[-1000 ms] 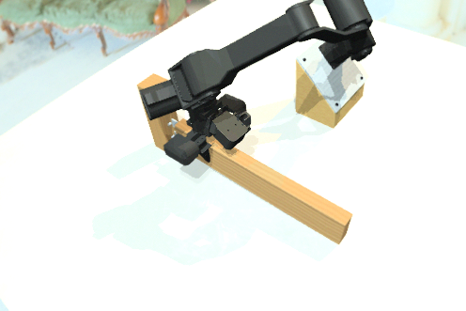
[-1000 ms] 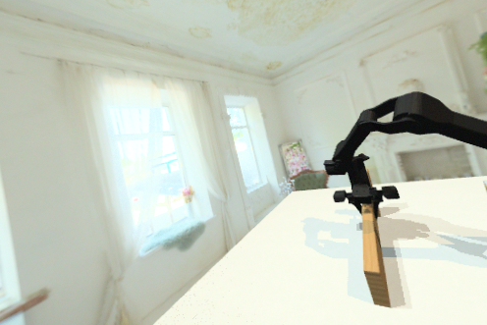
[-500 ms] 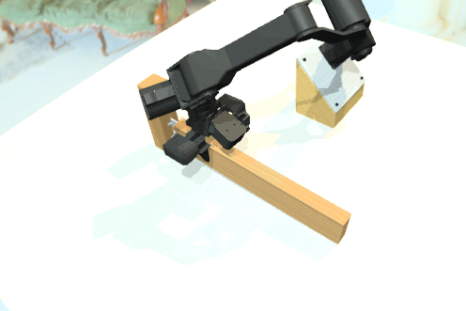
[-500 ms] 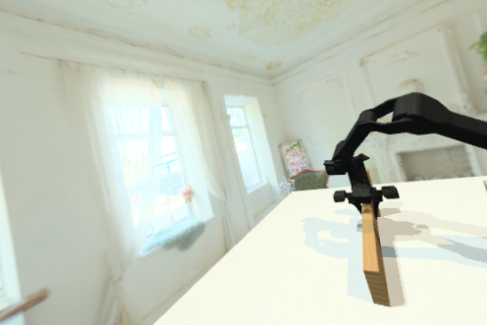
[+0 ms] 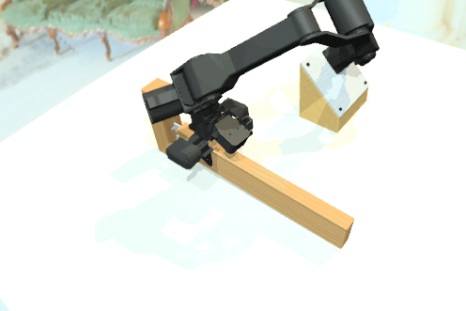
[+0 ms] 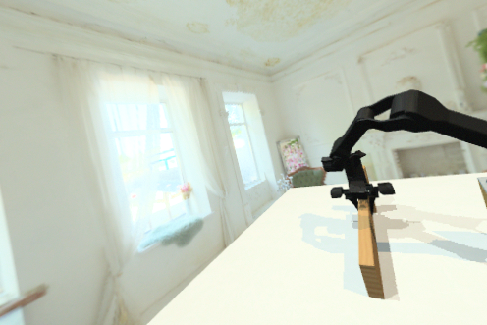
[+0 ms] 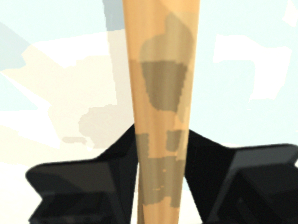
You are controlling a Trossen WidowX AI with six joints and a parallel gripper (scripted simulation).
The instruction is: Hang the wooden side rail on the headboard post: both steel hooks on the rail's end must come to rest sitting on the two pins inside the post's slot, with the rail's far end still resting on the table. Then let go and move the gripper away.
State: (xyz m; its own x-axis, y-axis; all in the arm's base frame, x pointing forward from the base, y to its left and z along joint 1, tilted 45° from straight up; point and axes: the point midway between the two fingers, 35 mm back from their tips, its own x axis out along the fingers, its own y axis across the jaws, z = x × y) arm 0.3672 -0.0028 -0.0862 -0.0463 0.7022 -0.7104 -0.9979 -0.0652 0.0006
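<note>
My gripper tip is now 10 mm short of the headboard post, 140 mm to the left of it and 40 mm below it.
</note>
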